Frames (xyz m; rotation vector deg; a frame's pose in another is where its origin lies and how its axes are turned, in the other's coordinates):
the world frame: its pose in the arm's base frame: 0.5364 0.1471 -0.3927 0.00 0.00 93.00
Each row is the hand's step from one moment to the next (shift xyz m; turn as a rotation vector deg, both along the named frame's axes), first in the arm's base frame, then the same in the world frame.
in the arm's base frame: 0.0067 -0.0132 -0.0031 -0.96 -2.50 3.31
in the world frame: -0.0135 -0.0060 -0.0031 -2.45 1.09 3.31
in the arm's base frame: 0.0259 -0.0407 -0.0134 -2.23 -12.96 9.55
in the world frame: -0.0420 -0.0237 -0.0134 -12.83 2.91 9.55
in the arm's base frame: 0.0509 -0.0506 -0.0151 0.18 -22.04 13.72
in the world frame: -0.0532 -0.0482 -0.0151 -22.02 0.97 13.72
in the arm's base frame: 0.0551 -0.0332 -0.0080 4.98 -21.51 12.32
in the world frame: -0.0360 -0.0533 -0.0080 -21.74 -3.85 12.32
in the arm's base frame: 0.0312 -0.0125 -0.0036 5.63 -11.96 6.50
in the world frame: -0.0141 -0.0305 -0.0036 -12.24 -5.00 6.50
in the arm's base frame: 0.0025 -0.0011 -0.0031 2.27 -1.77 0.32
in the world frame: -0.0012 -0.0024 -0.0031 -1.89 -2.17 0.32
